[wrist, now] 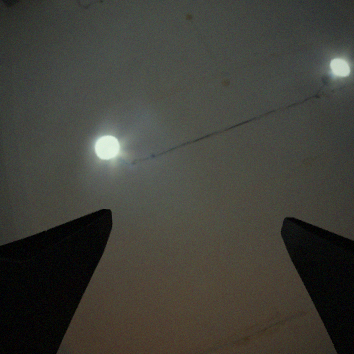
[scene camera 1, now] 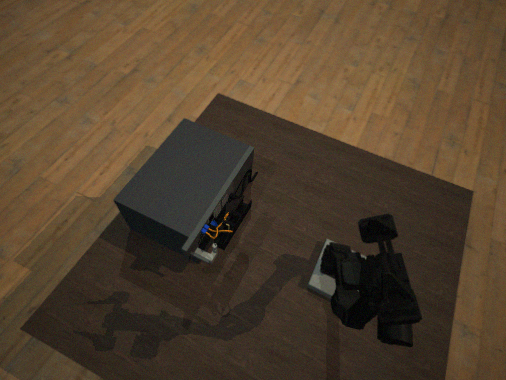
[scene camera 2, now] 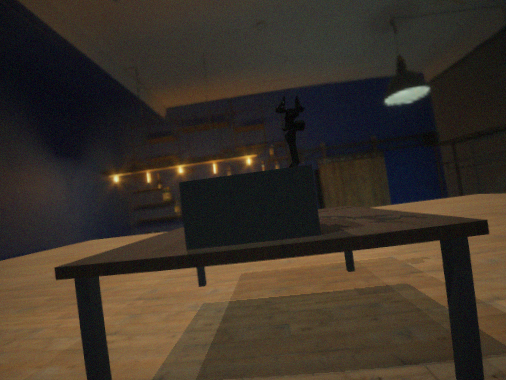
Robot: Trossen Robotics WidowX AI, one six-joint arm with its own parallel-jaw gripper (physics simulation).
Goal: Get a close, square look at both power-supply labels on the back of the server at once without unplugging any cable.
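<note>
A dark grey box-shaped housing stands on the table. In scene camera 1 its cabled side faces the arm, with blue plugs, orange cables and a black cable. That side is steeply foreshortened and dark there; scene camera 2 shows the opposite side. The power-supply labels cannot be made out in any view. My gripper is open and empty, raised high and pointing up, well apart from the housing. In the wrist view the ceiling shows between the fingers.
The black arm stands upright at a light grey base plate, across the dark table from the cabled side. A small pale block lies by the housing's near corner. Ceiling lamps hang above.
</note>
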